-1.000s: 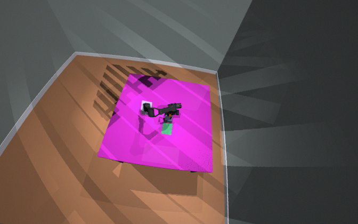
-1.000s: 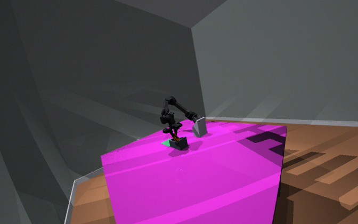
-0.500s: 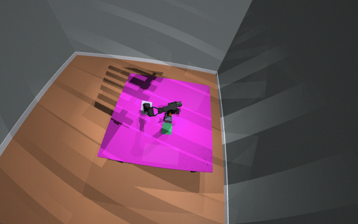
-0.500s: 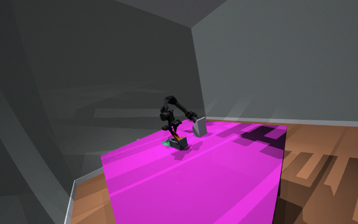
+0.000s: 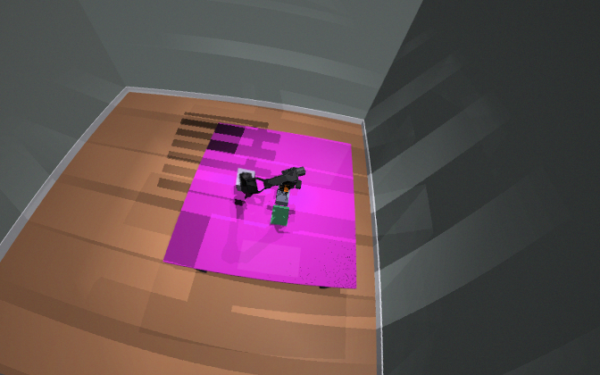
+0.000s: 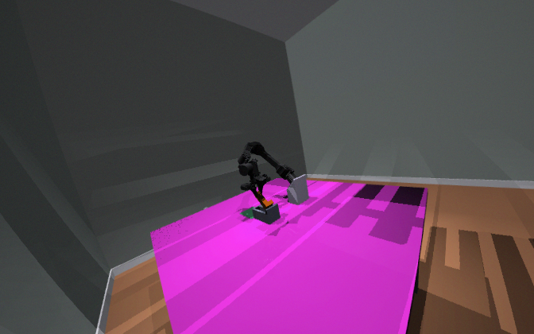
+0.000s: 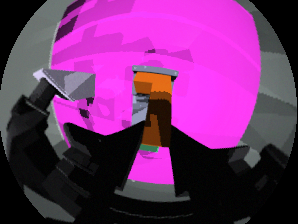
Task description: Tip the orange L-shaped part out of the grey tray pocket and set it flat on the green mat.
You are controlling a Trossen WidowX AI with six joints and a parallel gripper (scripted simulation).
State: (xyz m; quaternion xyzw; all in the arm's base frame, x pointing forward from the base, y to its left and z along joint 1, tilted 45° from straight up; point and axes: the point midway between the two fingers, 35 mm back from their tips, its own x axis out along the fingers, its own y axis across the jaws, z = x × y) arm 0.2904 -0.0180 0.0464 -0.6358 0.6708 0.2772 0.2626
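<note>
The green mat lies 160 mm below my gripper tip, 140 mm to the right of it and 20 mm behind it. Also, from my gripper tip: orange L-shaped part: 30 mm to the left, 30 mm below, 20 mm behind.
</note>
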